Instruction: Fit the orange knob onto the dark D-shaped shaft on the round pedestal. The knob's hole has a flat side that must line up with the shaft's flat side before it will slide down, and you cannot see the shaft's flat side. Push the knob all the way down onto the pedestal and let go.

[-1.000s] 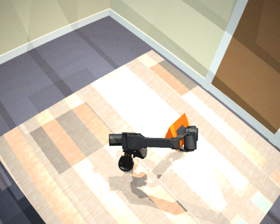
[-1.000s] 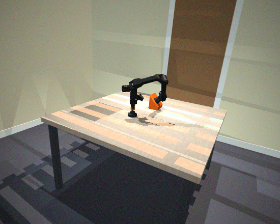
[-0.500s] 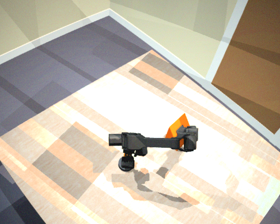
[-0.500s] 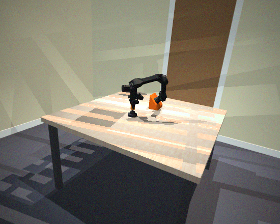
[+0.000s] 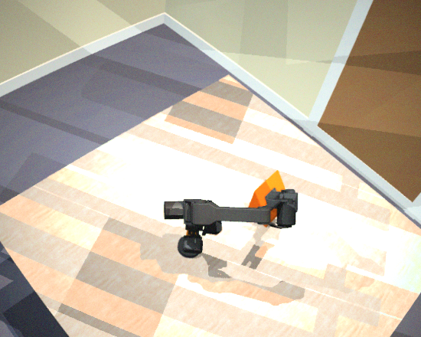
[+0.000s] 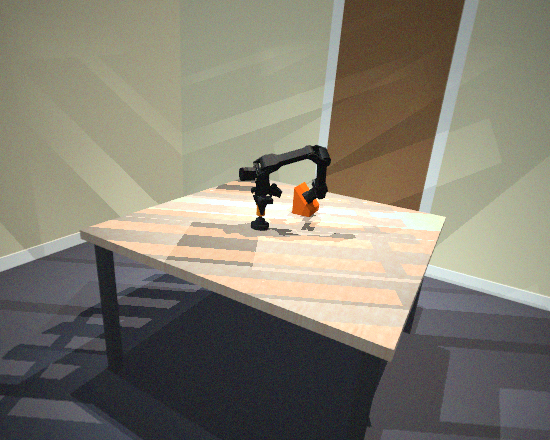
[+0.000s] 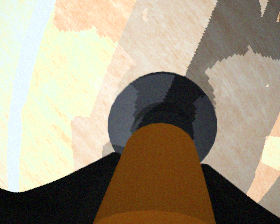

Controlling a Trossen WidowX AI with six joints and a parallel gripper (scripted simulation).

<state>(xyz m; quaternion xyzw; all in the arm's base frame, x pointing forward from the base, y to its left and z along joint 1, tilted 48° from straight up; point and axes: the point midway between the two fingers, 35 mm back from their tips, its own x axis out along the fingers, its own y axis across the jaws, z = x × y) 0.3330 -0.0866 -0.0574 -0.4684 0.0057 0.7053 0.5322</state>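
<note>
Now: gripper tip 2 cm below the orange knob. The rest, counted from my gripper tip: dark round pedestal 4 cm below.
</note>
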